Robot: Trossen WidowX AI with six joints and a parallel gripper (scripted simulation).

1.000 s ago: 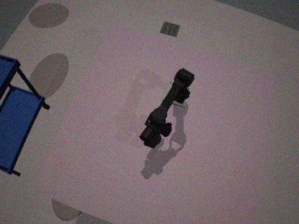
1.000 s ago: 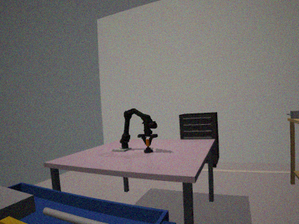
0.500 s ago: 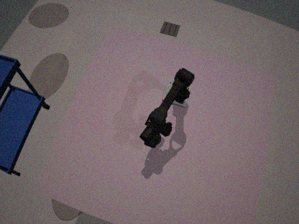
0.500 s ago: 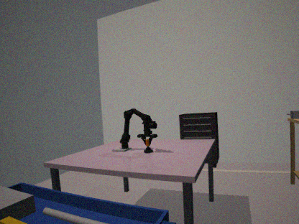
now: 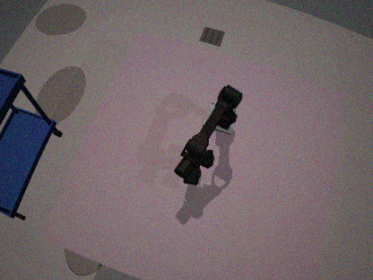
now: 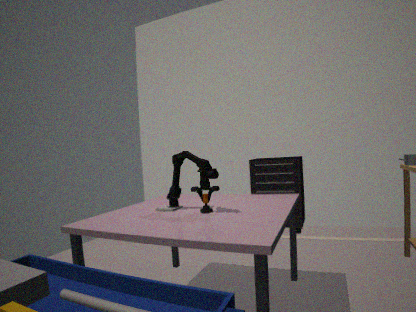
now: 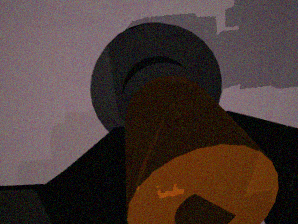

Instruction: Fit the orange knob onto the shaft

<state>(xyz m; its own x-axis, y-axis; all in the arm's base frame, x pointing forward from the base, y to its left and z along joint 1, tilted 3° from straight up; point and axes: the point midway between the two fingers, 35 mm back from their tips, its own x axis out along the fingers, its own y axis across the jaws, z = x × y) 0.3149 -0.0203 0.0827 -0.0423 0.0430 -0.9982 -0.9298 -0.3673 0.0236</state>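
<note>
Now: gripper tip 2 cm below the orange knob. Also, from my gripper tip: dark round pedestal: 4 cm below.
</note>
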